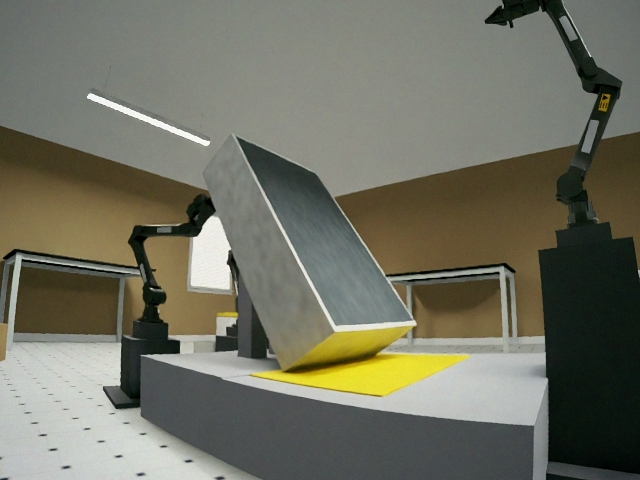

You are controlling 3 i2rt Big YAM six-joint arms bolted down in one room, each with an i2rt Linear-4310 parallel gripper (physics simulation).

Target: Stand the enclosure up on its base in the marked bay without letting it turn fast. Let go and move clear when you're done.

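Observation:
The enclosure (pixel 276 248), a tall grey box with a dark front panel and a yellow base, leans to the left. Its lower left base edge rests at the yellow marked bay (pixel 408 367) and the right side of its base is raised. The arm at the left reaches to the enclosure's upper left side; its fingers are hidden behind the box. The arm at the right holds its gripper (pixel 491 20) high up, well away from the enclosure; its finger opening is unclear. Part of a third arm (pixel 232 260) shows behind the enclosure, its gripper hidden.
The bay lies on a low grey platform (pixel 336 413). A dark grey post (pixel 249 330) stands on it behind the leaning enclosure. The right arm stands on a tall black pedestal (pixel 589 351), the left arm on a lower black pedestal (pixel 131 366). Tables (pixel 72 264) (pixel 454 273) stand farther back.

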